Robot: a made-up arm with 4 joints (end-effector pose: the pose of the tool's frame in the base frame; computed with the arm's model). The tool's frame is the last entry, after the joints. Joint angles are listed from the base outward.
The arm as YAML. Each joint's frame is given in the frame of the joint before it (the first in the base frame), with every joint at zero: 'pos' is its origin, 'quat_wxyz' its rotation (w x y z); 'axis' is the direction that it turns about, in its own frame. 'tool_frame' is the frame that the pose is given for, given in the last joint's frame.
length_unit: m
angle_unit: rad
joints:
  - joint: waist
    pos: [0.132, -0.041, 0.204]
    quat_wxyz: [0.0, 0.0, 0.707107, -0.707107]
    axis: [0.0, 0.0, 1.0]
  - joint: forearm
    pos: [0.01, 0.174, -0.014]
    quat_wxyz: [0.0, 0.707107, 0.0, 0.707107]
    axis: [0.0, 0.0, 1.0]
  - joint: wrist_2
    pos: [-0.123, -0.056, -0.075]
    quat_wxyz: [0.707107, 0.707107, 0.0, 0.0]
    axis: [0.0, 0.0, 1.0]
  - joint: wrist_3
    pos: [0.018, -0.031, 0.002]
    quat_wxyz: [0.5, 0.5, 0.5, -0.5]
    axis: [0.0, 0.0, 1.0]
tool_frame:
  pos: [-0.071, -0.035, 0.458]
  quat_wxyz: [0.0, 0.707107, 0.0, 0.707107]
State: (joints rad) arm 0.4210 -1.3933 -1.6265 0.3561
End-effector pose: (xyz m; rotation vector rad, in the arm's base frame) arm -0.0353 0.1911 0.5735 0.9914 -1.1476 1.8787
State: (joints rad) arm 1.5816 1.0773 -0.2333 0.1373
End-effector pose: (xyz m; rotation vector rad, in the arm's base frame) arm 0.5892 -0.0118 0.7436 -0.8661 -1.3136 -0.5692
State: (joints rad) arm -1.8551 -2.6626 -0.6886 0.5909
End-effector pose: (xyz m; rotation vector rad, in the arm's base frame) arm 0.1421 -0.4017 -0.2265 1.9598 -0.6044 -1.8129
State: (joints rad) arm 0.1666 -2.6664 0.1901 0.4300
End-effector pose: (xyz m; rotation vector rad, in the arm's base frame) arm 0.6851 -0.0427 0.2519 3.0692 0.2565 0.1278
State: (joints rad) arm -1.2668 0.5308 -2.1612 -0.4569
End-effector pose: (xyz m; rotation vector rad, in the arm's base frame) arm -0.4649 0.3686 0.2183 0.9011 0.7158 2.2206
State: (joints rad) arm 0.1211 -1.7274 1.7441 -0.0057
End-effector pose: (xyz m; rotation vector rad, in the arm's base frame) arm 0.1908 0.1570 -0.3036 1.2760 1.3750 -1.1485
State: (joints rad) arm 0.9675 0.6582 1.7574 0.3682
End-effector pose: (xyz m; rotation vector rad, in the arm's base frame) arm 0.1720 -0.3840 0.1932 0.5873 -1.6020 -1.6233
